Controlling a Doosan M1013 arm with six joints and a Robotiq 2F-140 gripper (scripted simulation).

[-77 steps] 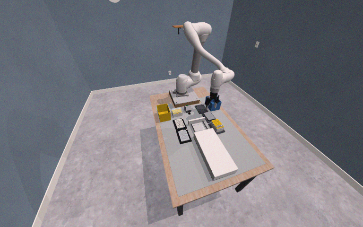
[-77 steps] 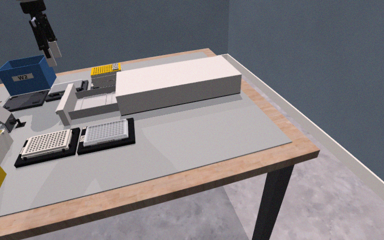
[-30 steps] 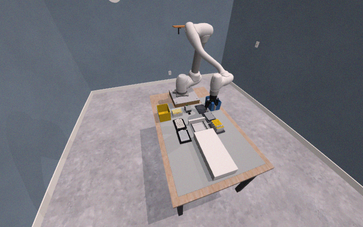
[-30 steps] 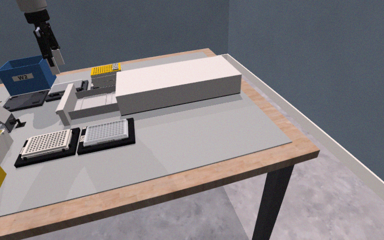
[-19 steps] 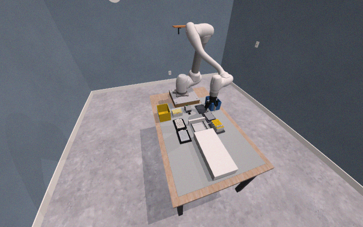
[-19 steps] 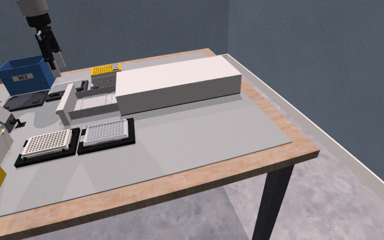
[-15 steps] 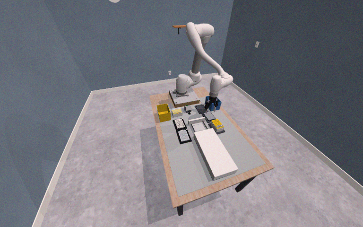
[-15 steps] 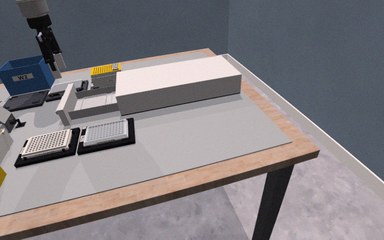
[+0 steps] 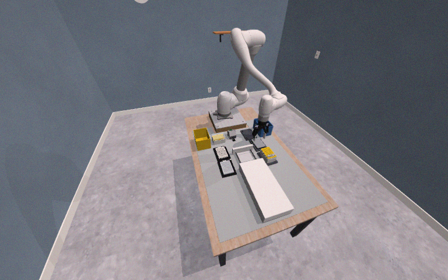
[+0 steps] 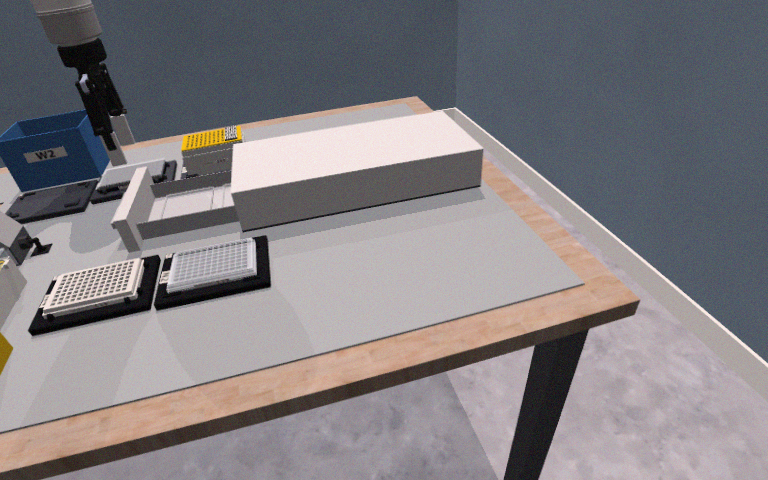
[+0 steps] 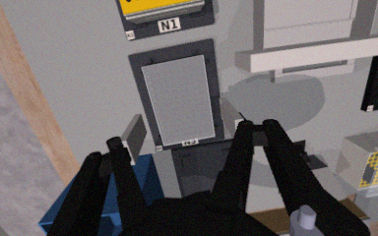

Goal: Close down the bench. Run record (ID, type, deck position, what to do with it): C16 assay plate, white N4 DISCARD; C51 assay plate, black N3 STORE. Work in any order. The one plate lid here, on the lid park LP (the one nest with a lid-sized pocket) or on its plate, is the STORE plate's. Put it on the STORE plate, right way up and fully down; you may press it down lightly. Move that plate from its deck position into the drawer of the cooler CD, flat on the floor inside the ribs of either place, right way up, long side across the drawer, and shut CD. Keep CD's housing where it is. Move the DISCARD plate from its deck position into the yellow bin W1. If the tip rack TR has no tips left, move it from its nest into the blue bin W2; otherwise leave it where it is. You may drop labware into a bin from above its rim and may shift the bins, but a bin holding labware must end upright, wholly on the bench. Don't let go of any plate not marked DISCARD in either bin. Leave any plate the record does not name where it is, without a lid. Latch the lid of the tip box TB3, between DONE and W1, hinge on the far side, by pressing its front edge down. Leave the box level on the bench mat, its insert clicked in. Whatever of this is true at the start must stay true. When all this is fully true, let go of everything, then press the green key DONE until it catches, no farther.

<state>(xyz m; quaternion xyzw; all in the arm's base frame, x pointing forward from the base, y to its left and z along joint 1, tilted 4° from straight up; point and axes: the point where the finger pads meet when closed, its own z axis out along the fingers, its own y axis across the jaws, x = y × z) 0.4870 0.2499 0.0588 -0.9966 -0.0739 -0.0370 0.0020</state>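
My hand is 7 cm above the grey plate lid. From my hand the other things lie so: blue bin W2: 20 cm behind, 11 cm to the left, 6 cm below; black plate: 7 cm below; yellow tip rack TR: 17 cm ahead, 4 cm below, 1 cm to the left.
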